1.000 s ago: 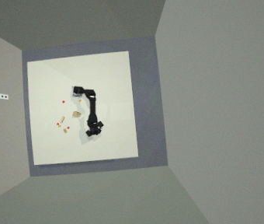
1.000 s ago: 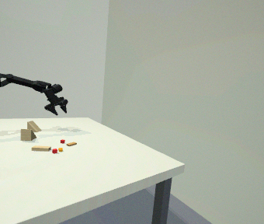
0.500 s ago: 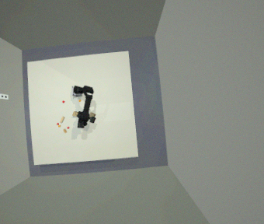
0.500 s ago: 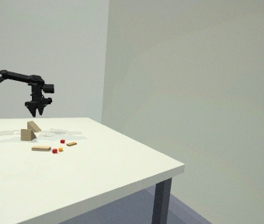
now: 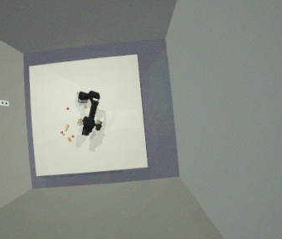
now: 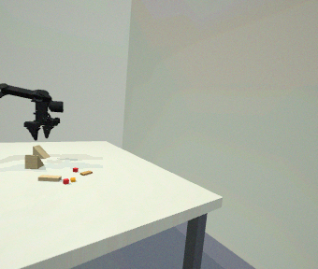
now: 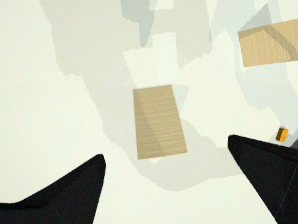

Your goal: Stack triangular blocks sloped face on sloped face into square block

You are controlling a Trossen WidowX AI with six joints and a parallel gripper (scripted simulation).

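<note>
Now: gripper tip 9 cm above the tan triangular block, 1 cm to the right of it and 1 cm past it. Also, from my gripper tip: flat tan plank 38 cm to the right, 10 cm below, 4 cm ahead; small tan bar 34 cm to the right, 18 cm ahead, 10 cm below.
</note>
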